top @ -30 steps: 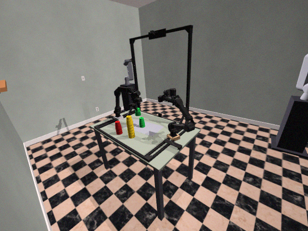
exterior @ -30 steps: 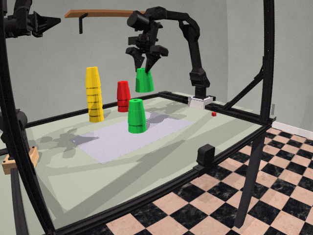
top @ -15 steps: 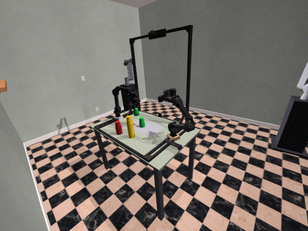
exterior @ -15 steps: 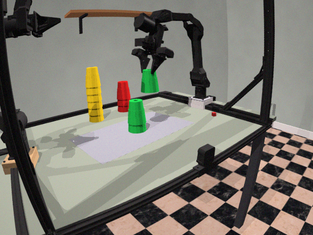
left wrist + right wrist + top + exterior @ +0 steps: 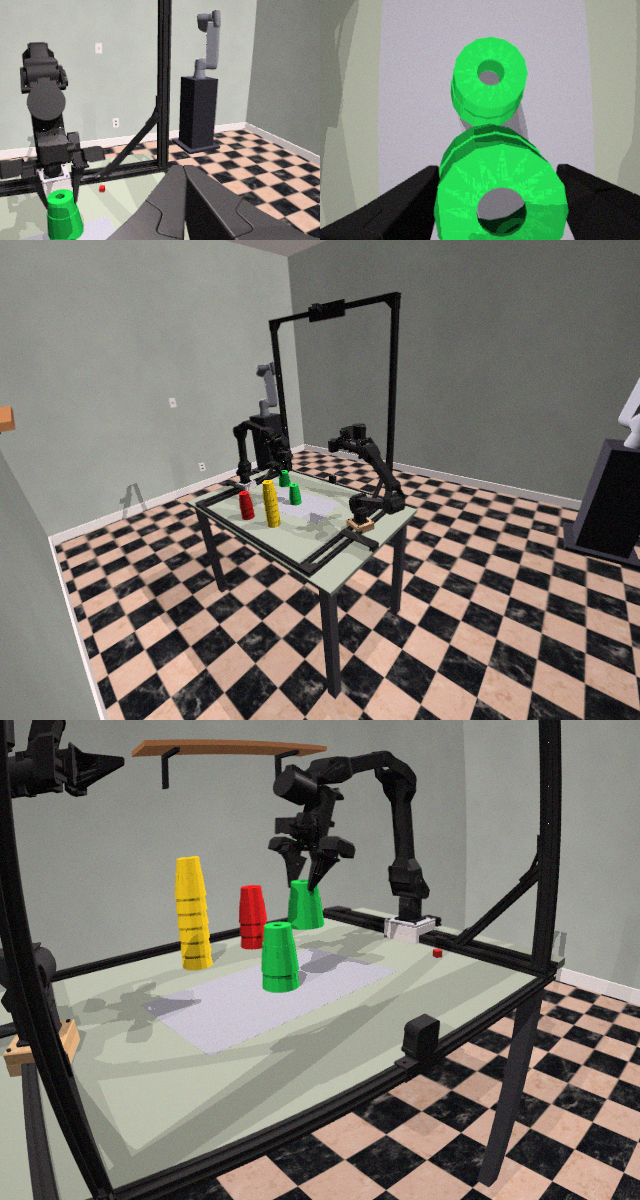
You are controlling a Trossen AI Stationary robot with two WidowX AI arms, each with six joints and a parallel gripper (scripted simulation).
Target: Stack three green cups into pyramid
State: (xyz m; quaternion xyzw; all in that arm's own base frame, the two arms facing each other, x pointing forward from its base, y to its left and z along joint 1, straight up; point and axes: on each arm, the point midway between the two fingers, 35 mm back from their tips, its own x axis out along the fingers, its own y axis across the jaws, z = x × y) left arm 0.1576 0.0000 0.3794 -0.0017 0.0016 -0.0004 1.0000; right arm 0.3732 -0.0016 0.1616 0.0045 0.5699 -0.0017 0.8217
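The grey mat lies 210 mm below my right hand and 90 mm to the left of it. Round my right hand: red cube (280 mm to the right, 200 mm below, 130 mm behind).
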